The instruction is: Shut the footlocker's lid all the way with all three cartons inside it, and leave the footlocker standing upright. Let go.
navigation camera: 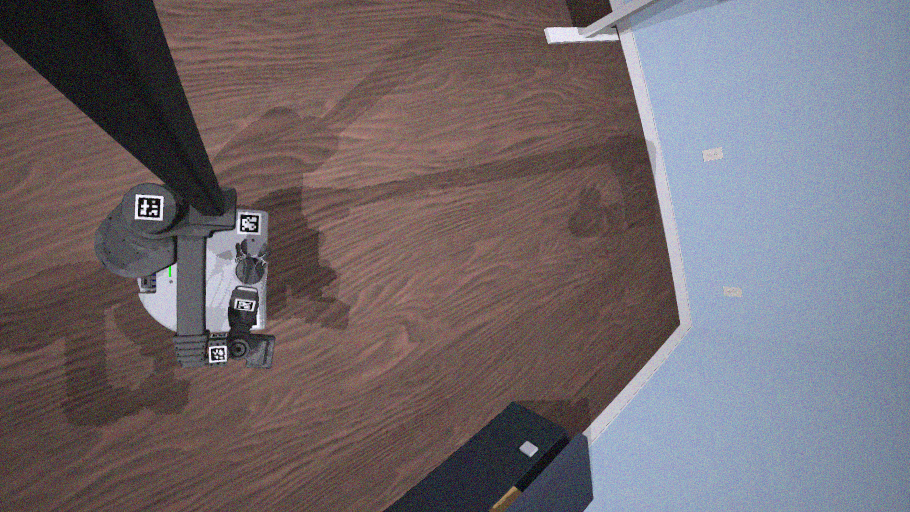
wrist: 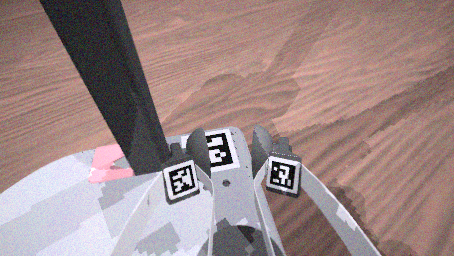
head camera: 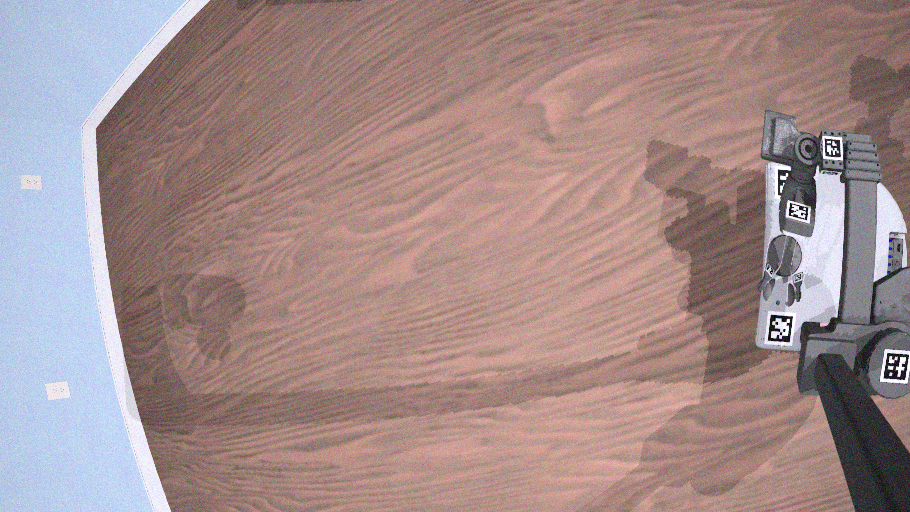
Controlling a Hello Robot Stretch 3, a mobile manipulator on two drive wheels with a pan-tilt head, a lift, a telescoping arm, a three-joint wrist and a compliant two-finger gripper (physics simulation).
Note:
I see my gripper [head camera: 777, 301] and a footlocker [navigation camera: 520, 448].
My gripper is seen too in the navigation camera view [navigation camera: 254, 242] and in the wrist view [wrist: 229, 145]. The wrist view does not show the footlocker: it is out of frame.

